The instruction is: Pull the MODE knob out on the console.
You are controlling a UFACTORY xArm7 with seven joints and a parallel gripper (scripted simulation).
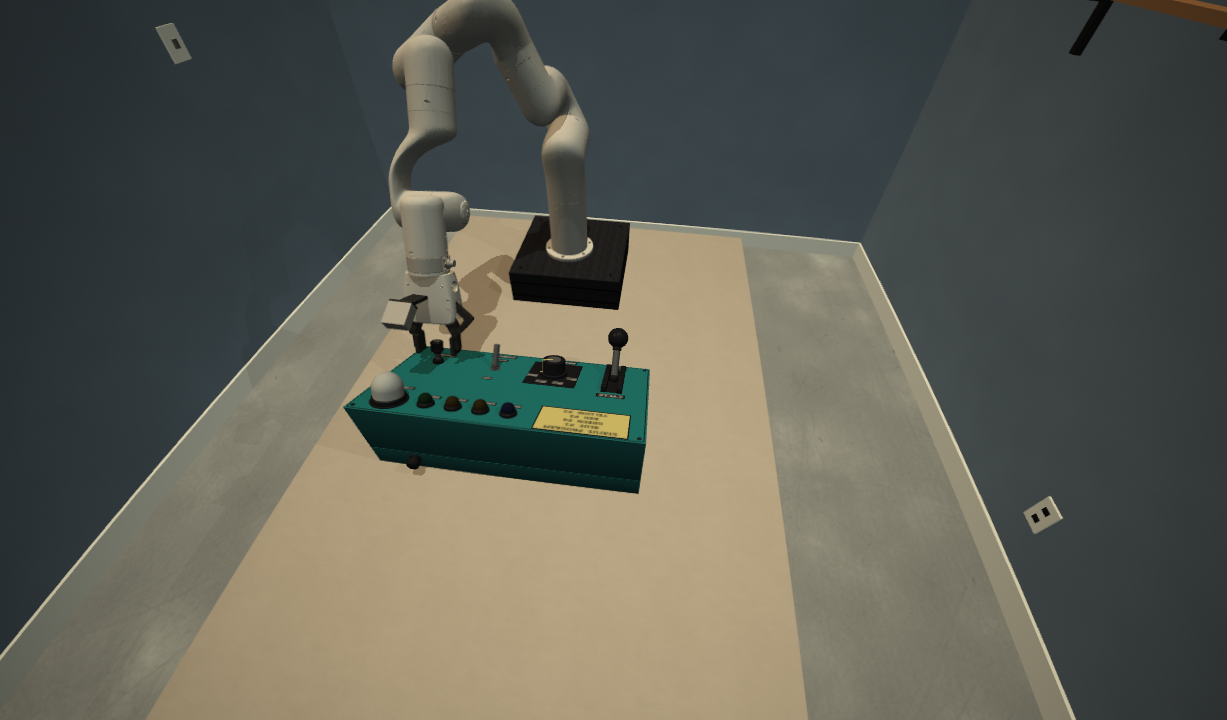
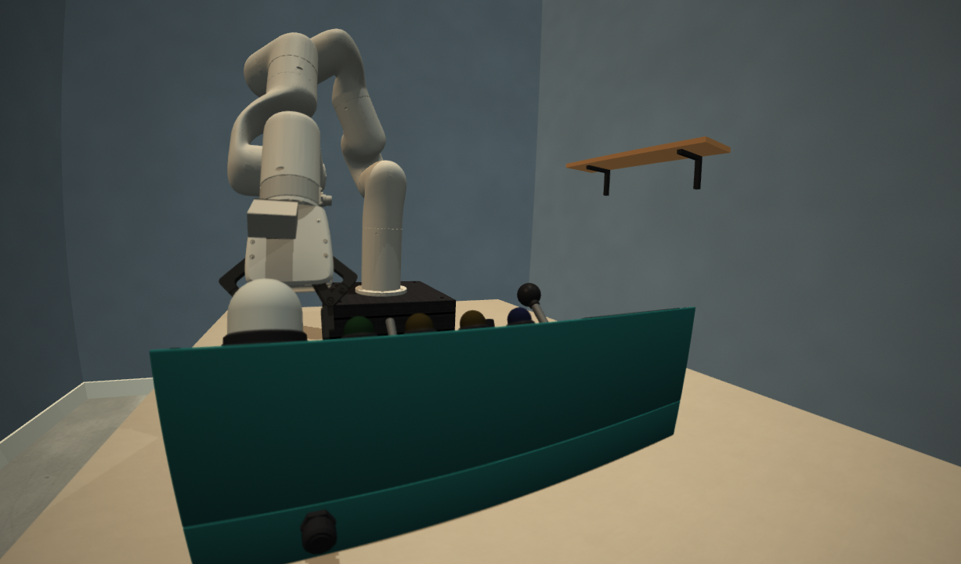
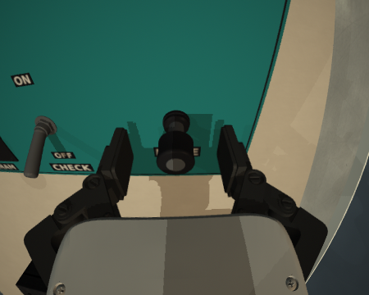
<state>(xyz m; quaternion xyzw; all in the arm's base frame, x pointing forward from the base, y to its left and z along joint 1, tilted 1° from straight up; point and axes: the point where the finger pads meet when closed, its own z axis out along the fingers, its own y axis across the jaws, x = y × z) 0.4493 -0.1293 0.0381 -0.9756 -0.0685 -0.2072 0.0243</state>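
My gripper is now 10 mm short of the black mode knob and 10 mm above it. Round my hand: check toggle: 120 mm to the left, 20 mm below, 10 mm behind; then program dial: 230 mm to the left, 20 mm behind, 10 mm below; then teal console: 180 mm to the left, 30 mm below, 20 mm ahead.
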